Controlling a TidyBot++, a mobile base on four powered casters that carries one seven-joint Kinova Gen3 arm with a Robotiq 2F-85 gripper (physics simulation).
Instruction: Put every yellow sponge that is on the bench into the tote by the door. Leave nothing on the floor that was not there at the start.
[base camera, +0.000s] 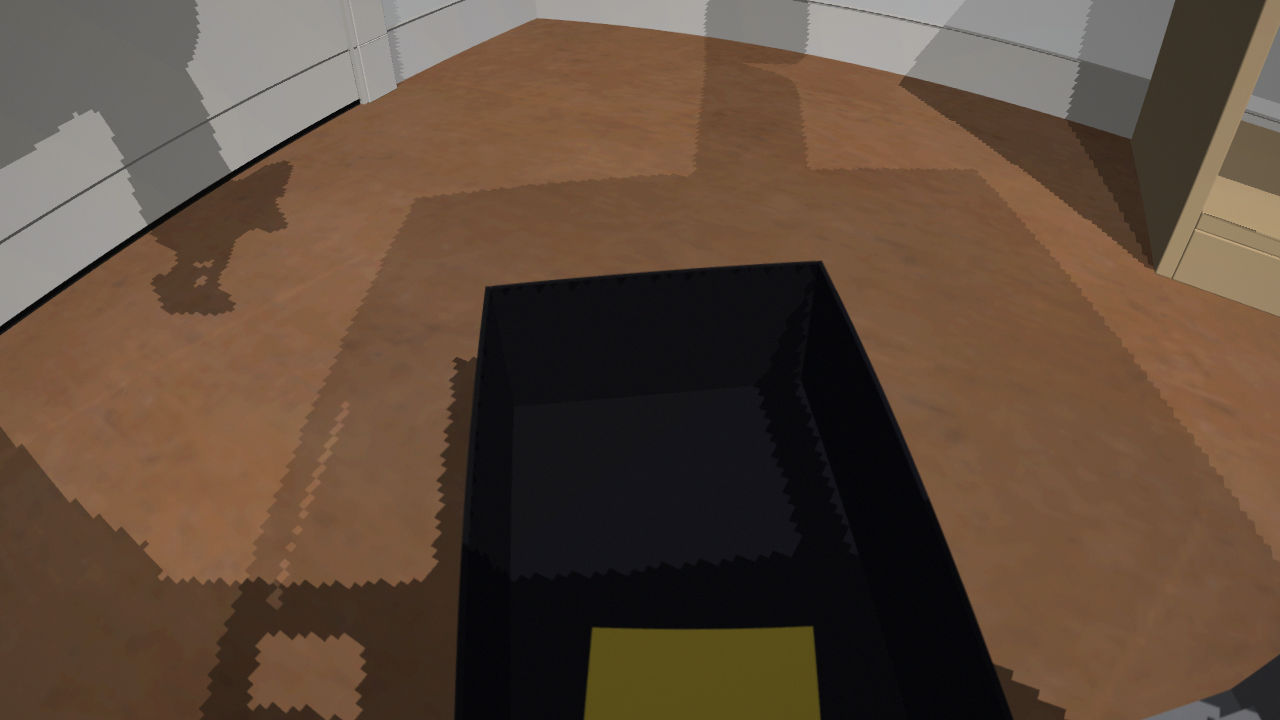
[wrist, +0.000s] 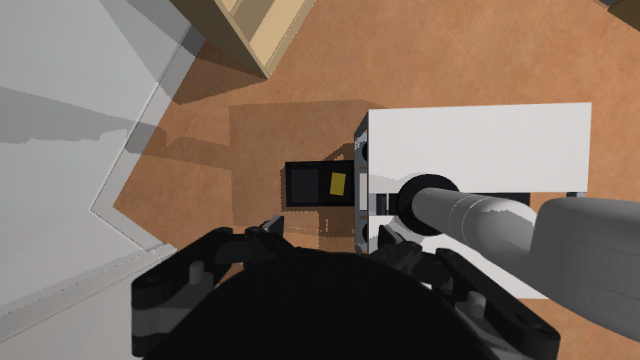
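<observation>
A black open-topped tote (base camera: 644, 344) (wrist: 304, 186) stands on the floor, right up against the front of the robot's base in the wrist view. A yellow sponge (base camera: 702, 676) (wrist: 338, 184) lies inside the tote, at the end nearer the base; its near part is cut off by the lower edge of the base camera view. My gripper (wrist: 330, 230) is open, with nothing between its fingers. It is high above the floor, and its fingertips show a little below the tote in the wrist view. The bench does not show in either view.
The white-topped mobile base (wrist: 475, 145) and the grey arm (wrist: 480, 215) are at the right of the wrist view. A pale wooden shelf unit (base camera: 1181, 116) (wrist: 225, 35) stands beyond the tote by the wall. White walls (base camera: 268, 107) (wrist: 55, 200) meet in a corner.
</observation>
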